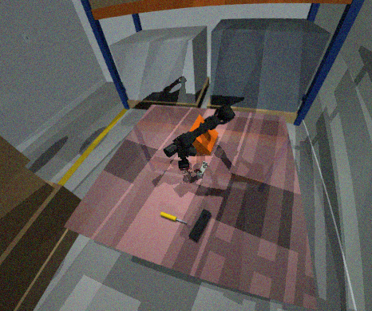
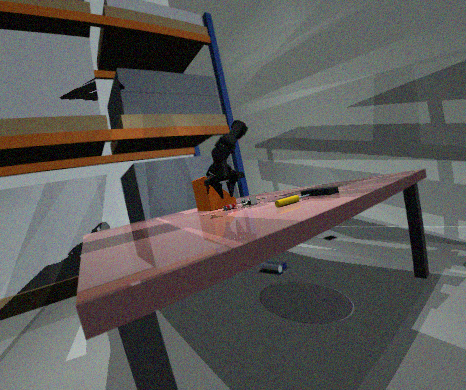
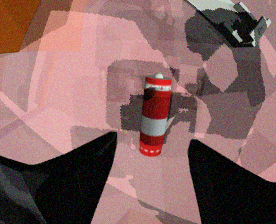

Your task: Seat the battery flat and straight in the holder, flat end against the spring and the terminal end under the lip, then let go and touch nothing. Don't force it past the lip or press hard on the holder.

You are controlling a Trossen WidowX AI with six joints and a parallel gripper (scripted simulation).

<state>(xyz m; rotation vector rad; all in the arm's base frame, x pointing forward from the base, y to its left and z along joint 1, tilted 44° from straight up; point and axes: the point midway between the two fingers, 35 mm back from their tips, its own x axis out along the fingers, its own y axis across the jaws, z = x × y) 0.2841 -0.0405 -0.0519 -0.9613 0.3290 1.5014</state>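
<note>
My gripper tip is 4 cm above the battery. From my gripper tip the other things lie so: yellow-handled screwdriver (34 cm ahead, 4 cm to the left, 4 cm below); then black flat block (34 cm ahead, 18 cm to the left, 4 cm below).
</note>
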